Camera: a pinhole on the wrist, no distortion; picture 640 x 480 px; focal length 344.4 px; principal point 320.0 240.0 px. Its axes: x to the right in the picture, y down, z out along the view. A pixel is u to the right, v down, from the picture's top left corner.
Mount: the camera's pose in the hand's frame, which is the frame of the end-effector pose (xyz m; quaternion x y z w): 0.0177 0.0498 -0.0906 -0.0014 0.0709 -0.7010 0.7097
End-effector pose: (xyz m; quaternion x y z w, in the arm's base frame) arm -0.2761 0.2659 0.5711 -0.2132 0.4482 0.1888 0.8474
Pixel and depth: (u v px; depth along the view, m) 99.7 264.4 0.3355
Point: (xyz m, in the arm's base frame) -0.1783 0.6072 0.5964
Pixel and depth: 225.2 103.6 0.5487
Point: -0.0922 0.6269 0.9124
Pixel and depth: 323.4 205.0 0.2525
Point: -0.1681 0.3727 0.6337
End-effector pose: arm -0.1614 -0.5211 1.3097 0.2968 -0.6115 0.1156 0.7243
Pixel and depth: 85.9 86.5 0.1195
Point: -0.2629 -0.4459 1.3244
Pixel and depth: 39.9 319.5 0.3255
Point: -0.4879 -0.4628 1.5286
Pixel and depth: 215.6 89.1 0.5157
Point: -0.6511 -0.6320 1.2399
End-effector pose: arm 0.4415 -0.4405 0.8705 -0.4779 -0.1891 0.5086 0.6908
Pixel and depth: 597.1 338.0 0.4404
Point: 0.4765 -0.1422 1.2611
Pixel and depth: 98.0 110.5 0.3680
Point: 0.0452 -0.3626 0.8250
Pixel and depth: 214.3 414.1 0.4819
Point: 0.2065 0.0120 0.8472
